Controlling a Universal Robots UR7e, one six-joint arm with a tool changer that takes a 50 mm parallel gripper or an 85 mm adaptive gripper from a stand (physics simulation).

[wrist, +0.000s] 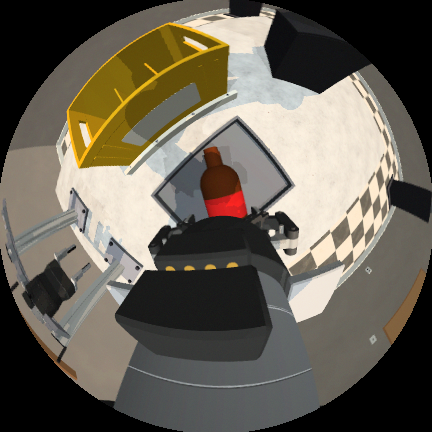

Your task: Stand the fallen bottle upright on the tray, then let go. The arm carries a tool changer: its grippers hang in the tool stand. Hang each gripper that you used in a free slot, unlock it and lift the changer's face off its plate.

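Places are measured from the arm's base along level axes (x left, y back, z up), in metres.
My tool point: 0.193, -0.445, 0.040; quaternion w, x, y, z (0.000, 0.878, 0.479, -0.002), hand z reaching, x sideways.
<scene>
For each thing: its top centre in the pictures, then the offset to it from my tool point, as dx, dy, dz. "spot": a spot on its surface instead.
- brown bottle, top centre: [220, 189] -0.031, +0.021, -0.202
- grey tray, surface spot: [262, 172] spot: +0.003, +0.109, -0.276
- yellow crate, top centre: [117, 71] -0.290, +0.045, -0.106
The brown bottle [220, 182] with a red label lies on its side on the grey tray [262, 172]. Its neck points to the upper left, and its lower end is hidden behind my gripper's body. My gripper [223, 216] is open. Its fingertips are on either side of the bottle's red part in this view, with no finger seen closed on it; the height between them is hard to tell. The tool stand [92, 295] is at the lower left, and another gripper [52, 287] with two slim fingers hangs in it.
A yellow crate [212, 75] with dividers stands at the upper left, beyond the tray, with a pale rail [192, 114] along its near side. A large black block [310, 57] is at the upper right. A smaller black block [411, 199] is at the right edge.
</scene>
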